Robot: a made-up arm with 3 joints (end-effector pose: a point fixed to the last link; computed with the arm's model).
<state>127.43 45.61 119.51</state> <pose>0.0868 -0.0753 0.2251 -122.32 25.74 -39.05</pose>
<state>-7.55 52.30 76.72</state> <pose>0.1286 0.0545 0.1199 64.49 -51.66 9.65</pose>
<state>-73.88 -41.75 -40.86</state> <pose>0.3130 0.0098 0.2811 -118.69 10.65 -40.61</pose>
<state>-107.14 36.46 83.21</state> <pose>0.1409 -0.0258 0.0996 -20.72 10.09 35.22</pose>
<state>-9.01 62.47 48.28</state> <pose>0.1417 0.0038 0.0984 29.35 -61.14 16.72</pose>
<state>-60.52 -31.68 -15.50</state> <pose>0.2675 -0.0259 0.2523 -79.81 14.98 -28.25</pose>
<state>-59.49 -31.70 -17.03</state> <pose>0.2687 -0.0267 0.2543 -80.40 15.47 -28.02</pose>
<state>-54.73 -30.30 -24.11</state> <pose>0.2714 -0.0299 0.2636 -82.70 16.94 -25.51</pose>
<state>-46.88 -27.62 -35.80</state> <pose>0.2748 -0.0351 0.2783 -86.12 18.47 -20.90</pose>
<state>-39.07 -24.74 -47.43</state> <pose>0.2764 -0.0406 0.2920 -89.22 18.96 -16.19</pose>
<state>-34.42 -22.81 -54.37</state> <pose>0.2758 -0.0440 0.2998 -91.00 18.65 -13.37</pose>
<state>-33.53 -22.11 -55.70</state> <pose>0.2746 -0.0445 0.3016 -91.27 18.29 -12.65</pose>
